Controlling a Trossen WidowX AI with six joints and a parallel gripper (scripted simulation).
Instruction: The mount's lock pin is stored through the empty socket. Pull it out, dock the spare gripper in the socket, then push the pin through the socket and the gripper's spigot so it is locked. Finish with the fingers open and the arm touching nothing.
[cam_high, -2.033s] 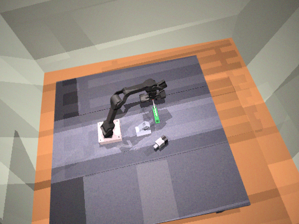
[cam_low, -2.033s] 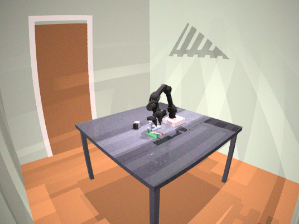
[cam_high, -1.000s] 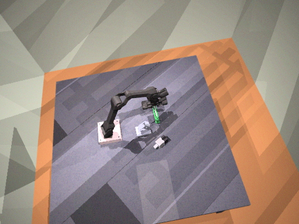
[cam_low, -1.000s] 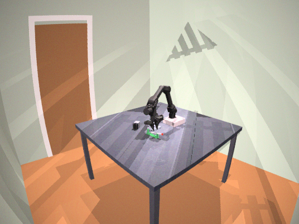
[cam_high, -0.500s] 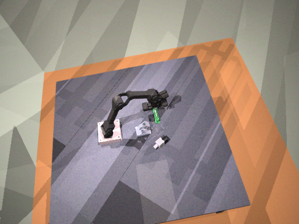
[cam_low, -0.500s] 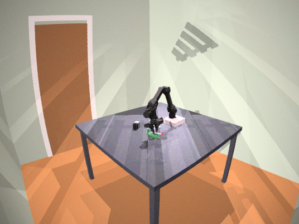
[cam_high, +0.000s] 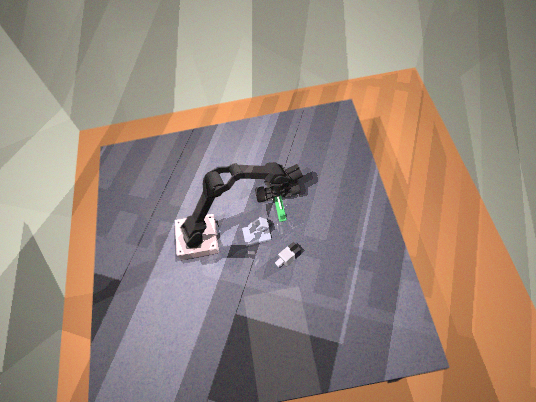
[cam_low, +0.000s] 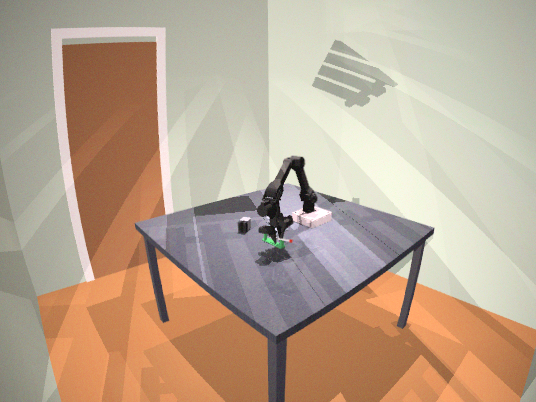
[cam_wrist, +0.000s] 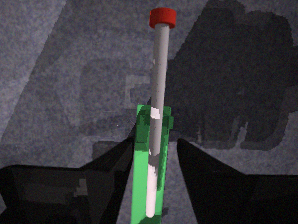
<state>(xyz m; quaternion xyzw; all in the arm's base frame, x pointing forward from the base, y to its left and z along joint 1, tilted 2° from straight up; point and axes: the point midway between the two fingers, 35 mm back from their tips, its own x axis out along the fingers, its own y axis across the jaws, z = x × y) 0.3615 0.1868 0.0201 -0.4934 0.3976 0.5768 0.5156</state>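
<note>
The green bracket is 40 mm to the right of my gripper tip. Round my gripper tip: spare gripper (20 mm ahead, 280 mm to the right, 10 mm above); then grey mount (90 mm behind, 160 mm to the right, 30 mm above).
</note>
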